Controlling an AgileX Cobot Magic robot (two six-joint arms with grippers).
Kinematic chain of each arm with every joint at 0, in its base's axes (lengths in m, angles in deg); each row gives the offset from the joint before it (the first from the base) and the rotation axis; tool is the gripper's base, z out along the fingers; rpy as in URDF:
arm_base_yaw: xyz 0 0 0.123 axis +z
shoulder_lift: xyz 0 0 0 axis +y
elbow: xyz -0.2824 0 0.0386 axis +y
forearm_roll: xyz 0.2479 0 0.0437 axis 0.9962 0 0.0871
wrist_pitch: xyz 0 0 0 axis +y
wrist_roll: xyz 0.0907 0 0.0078 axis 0.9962 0 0.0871
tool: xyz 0 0 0 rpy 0 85 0
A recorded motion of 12 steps. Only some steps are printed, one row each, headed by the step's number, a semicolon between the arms.
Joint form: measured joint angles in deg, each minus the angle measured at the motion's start. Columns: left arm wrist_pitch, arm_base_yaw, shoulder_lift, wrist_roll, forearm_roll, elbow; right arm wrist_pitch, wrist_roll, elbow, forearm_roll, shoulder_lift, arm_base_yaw.
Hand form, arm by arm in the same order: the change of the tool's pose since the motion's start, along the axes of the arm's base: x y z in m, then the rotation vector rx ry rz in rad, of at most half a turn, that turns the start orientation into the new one. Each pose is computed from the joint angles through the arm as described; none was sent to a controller.
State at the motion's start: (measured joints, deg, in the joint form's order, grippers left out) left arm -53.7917 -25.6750 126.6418 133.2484 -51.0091 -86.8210; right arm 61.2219 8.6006 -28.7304 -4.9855 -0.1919 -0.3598
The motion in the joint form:
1: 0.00 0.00 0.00 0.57 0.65 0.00; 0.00 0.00 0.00 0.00 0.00 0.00
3: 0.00 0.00 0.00 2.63 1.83 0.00; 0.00 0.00 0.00 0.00 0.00 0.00
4: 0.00 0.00 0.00 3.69 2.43 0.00; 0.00 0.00 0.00 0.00 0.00 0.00
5: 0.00 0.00 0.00 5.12 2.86 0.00; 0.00 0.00 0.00 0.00 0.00 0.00
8: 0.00 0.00 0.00 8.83 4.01 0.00; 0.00 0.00 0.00 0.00 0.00 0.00
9: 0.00 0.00 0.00 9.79 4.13 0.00; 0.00 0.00 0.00 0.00 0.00 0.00
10: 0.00 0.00 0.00 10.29 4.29 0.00; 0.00 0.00 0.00 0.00 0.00 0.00
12: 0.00 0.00 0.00 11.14 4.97 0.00; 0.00 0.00 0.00 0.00 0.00 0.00
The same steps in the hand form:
1: 0.0001 -0.0006 0.0005 0.0180 -0.0018 -0.0057; 0.0000 0.0000 0.0000 0.0000 0.0000 0.0000
3: 0.0003 -0.0018 0.0015 0.0682 -0.0013 -0.0142; 0.0000 0.0000 0.0000 0.0000 0.0000 0.0000
4: 0.0004 -0.0024 0.0020 0.0940 -0.0011 -0.0184; 0.0000 0.0000 0.0000 0.0000 0.0000 0.0000
5: 0.0004 -0.0028 0.0023 0.1238 0.0014 -0.0202; 0.0000 0.0000 0.0000 0.0000 0.0000 0.0000
8: 0.0005 -0.0040 0.0032 0.2018 0.0072 -0.0249; 0.0000 0.0000 0.0000 0.0000 0.0000 0.0000
9: 0.0005 -0.0041 0.0033 0.2196 0.0099 -0.0243; 0.0000 0.0000 0.0000 0.0000 0.0000 0.0000
10: 0.0006 -0.0043 0.0034 0.2302 0.0105 -0.0249; 0.0000 0.0000 0.0000 0.0000 0.0000 0.0000
12: 0.0006 -0.0050 0.0039 0.2535 0.0087 -0.0296; 0.0000 0.0000 0.0000 0.0000 0.0000 0.0000

